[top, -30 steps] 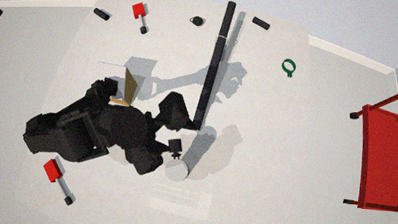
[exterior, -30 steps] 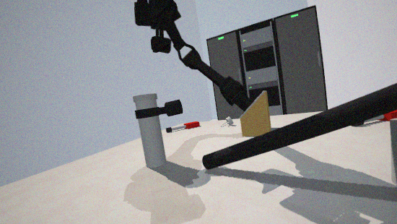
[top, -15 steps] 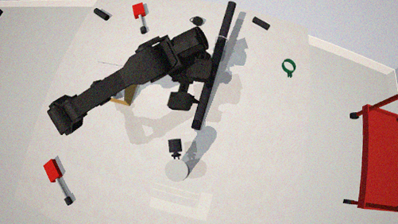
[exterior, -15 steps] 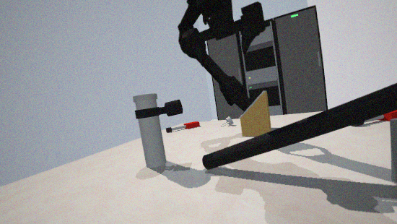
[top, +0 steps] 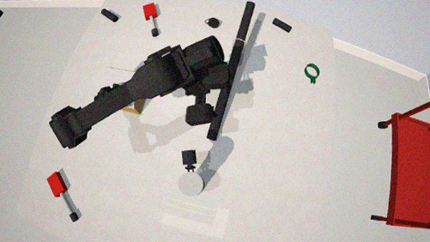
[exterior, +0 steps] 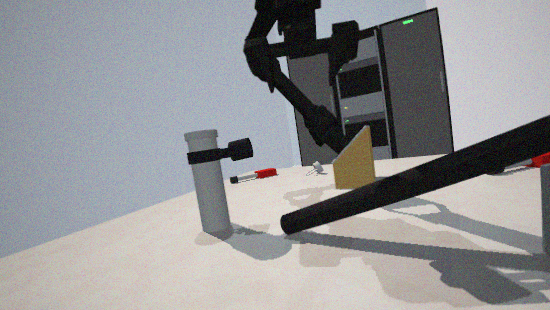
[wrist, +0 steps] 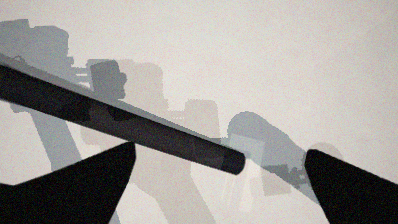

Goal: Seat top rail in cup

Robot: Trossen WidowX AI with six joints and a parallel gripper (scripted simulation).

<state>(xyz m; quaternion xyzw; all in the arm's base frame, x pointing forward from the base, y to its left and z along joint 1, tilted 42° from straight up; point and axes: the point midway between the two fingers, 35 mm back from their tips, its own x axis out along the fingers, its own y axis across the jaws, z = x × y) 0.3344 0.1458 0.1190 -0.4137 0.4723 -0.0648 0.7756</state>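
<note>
Right now my gripper tip is 170 mm to the left of the rail-end cup, 80 mm above it and 20 mm past it.
</note>
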